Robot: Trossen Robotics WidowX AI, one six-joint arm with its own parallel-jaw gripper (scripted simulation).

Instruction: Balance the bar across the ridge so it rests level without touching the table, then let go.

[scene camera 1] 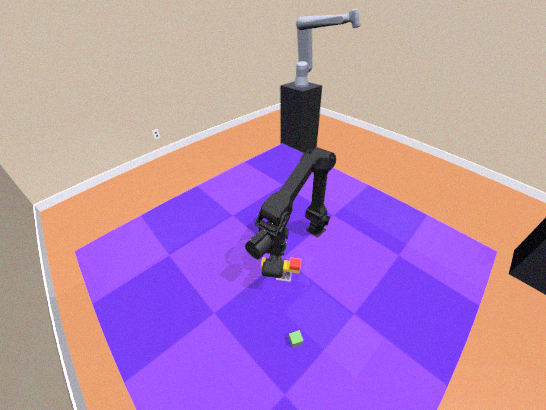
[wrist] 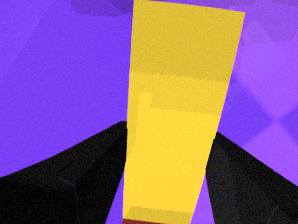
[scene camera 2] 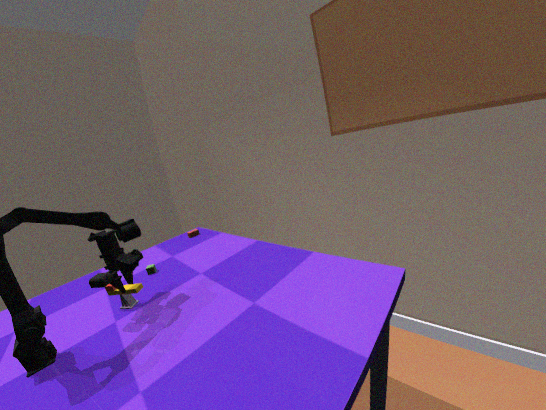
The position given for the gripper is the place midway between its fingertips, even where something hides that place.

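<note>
The gripper [scene camera 2: 128, 289] is visible, and the wrist view shows the gripper as well [wrist: 168, 135]. A yellow bar [wrist: 181, 65] can also be seen.
</note>
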